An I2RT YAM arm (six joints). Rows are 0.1 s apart.
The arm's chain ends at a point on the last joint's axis. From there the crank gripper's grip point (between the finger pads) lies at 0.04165 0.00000 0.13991 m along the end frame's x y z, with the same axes.
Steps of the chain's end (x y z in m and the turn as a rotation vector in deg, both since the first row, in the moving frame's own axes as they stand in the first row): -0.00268, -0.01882, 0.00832, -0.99, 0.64, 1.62; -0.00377, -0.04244, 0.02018, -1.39, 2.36, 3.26; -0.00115, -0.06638, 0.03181, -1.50, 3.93, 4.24; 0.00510, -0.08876, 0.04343, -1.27, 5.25, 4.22; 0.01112, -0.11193, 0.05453, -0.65, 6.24, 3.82; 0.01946, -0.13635, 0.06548, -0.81, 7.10, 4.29; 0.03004, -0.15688, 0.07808, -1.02, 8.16, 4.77; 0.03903, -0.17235, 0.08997, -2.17, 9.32, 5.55
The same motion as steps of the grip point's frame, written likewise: -0.00117, -0.01521, 0.00782, -0.99, 0.64, 1.62; 0.00179, -0.03654, 0.01828, -1.39, 2.36, 3.26; 0.00808, -0.05933, 0.02854, -1.50, 3.93, 4.24; 0.01749, -0.08218, 0.03897, -1.27, 5.25, 4.22; 0.02592, -0.10710, 0.04915, -0.65, 6.24, 3.82; 0.03623, -0.13066, 0.05923, -0.81, 7.10, 4.29; 0.04921, -0.15017, 0.07071, -1.02, 8.16, 4.77; 0.06065, -0.16210, 0.08122, -2.17, 9.32, 5.55
